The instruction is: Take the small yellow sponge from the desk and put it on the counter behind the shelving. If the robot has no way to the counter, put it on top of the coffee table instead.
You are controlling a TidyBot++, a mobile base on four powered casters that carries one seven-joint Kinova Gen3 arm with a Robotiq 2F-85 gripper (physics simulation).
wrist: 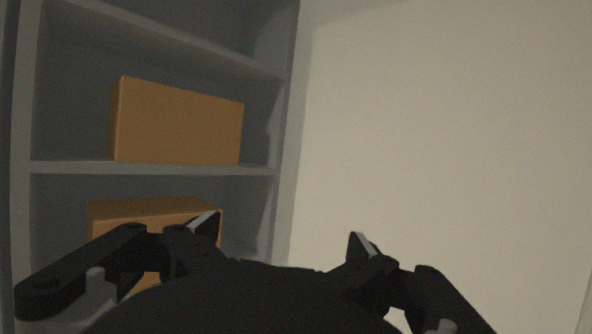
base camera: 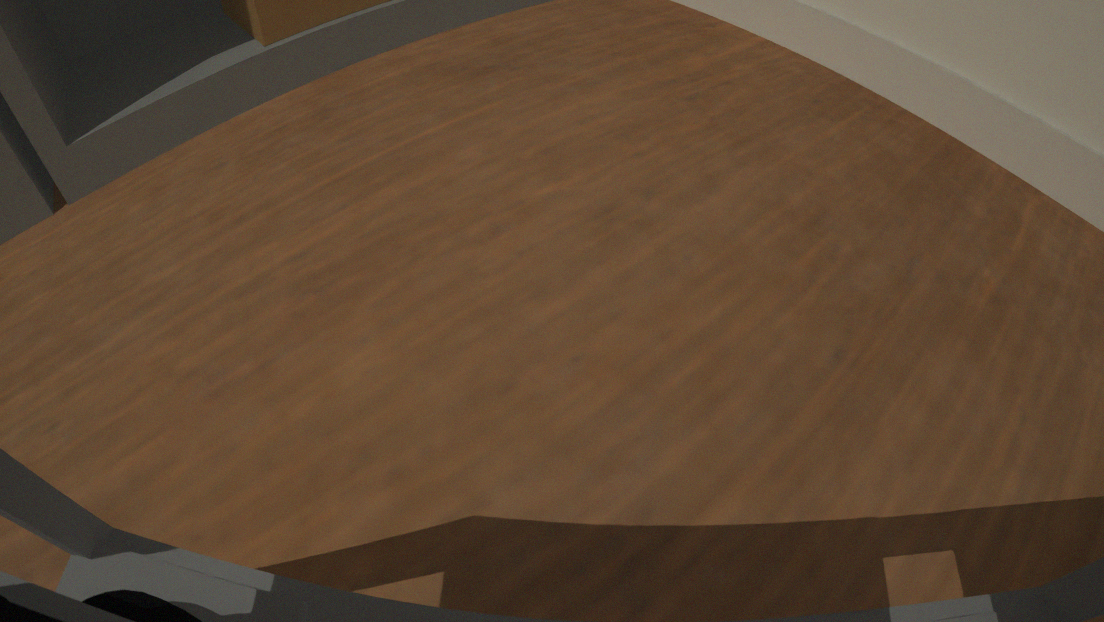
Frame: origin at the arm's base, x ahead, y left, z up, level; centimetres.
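Seen in the pictures: gripper, fingertip midpoint: (wrist: 283,236).
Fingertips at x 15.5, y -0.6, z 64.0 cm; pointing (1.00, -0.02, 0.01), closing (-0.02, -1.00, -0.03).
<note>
Offsets run from my fingertips to a thing's middle. Level surfaces: height alone.
My gripper (wrist: 283,236) is open and empty, its two fingertips wide apart at the bottom of the wrist view. Grey shelving (wrist: 150,168) (base camera: 309,92) stands ahead on the left in the wrist view, and its lower edge shows at the upper left of the base camera view. Through the gap between the fingers I see the shelving's right side and the pale wall. The yellow sponge, the desk, the counter and the coffee table do not show in either view.
A brown box @(dx +83.6, dy +48.8, dz +8.9 cm) (wrist: 180,125) stands on a middle shelf, and another box @(dx +79.8, dy +52.6, dz -36.9 cm) (wrist: 150,212) on the shelf below, partly behind the left finger. A box (base camera: 316,15) shows low in the shelving. A pale wall (wrist: 440,140) with a baseboard (base camera: 911,84) runs along the right. Wooden floor @(dz -103.7 cm) (base camera: 540,293) lies ahead.
</note>
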